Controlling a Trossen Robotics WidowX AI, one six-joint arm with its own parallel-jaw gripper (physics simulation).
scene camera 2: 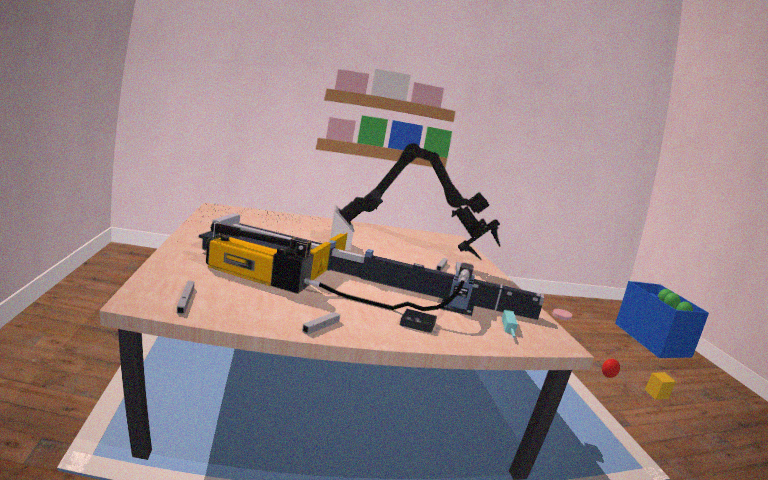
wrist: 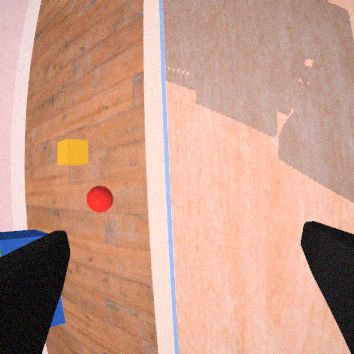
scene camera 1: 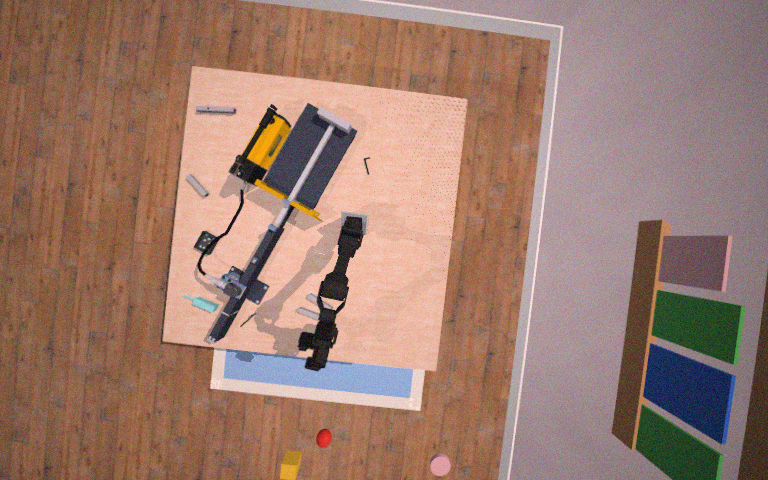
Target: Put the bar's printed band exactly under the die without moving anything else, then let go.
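Where they show: gripper, fingertip midpoint: [scene camera 2: 490, 253] [wrist: 188, 240]; arm's base, link origin: [scene camera 2: 344, 216] [scene camera 1: 354, 223].
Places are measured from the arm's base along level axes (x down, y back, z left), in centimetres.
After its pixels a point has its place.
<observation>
Short grey bars lie on the table: one at the back left [scene camera 1: 215, 110] @[x 9.5, y -69.6, z -45.6 cm] [scene camera 2: 185, 297] @[x 9.6, y -72.4, z -46.0 cm], one at the left edge [scene camera 1: 197, 185] @[x 9.4, y -74.4, z -10.5 cm] [scene camera 2: 321, 323] @[x 9.8, y -76.8, z -11.0 cm], and two close together beside the arm, the nearer one [scene camera 1: 308, 313] @[x 9.3, y -18.1, z 43.0 cm] and the farther one [scene camera 1: 318, 300] partly hidden in scene camera 1. A grey bar [scene camera 2: 442, 264] @[x 9.5, y -16.3, z 36.8 cm] also shows behind the rail in scene camera 2. No printed band can be made out. A grey-blue head with a cylinder [scene camera 1: 232, 286] @[x -0.3, y -48.2, z 31.4 cm] [scene camera 2: 463, 277] @[x 0.3, y -58.2, z 29.2 cm] stands at the long dark rail; the die cannot be told apart. My gripper [scene camera 1: 314, 366] [scene camera 2: 489, 251] @[x 4.0, y -12.5, z 57.2 cm] [wrist: 188, 240] @[x 4.0, y -12.5, z 57.2 cm] is open and empty, above the table's front edge.
The dark rail [scene camera 1: 263, 251] @[x 3.9, y -38.6, z 16.0 cm] [scene camera 2: 396, 271] @[x 6.2, y -40.9, z 13.8 cm] runs diagonally to the yellow-and-black unit [scene camera 1: 267, 141] @[x 3.0, y -41.1, z -31.5 cm] [scene camera 2: 240, 263] @[x 7.2, y -47.8, z -34.3 cm]. A black cable leads past a small black box [scene camera 1: 205, 242] @[x 11.2, y -69.6, z 15.3 cm] [scene camera 2: 417, 320] @[x 11.2, y -66.3, z 15.6 cm]. A teal tool [scene camera 1: 203, 304] @[x 8.4, y -65.9, z 43.3 cm] [scene camera 2: 509, 321] @[x 8.4, y -69.4, z 41.8 cm] lies near the rail's end. A black hex key [scene camera 1: 367, 165] @[x 10.9, y 1.7, z -27.9 cm] lies behind the arm.
</observation>
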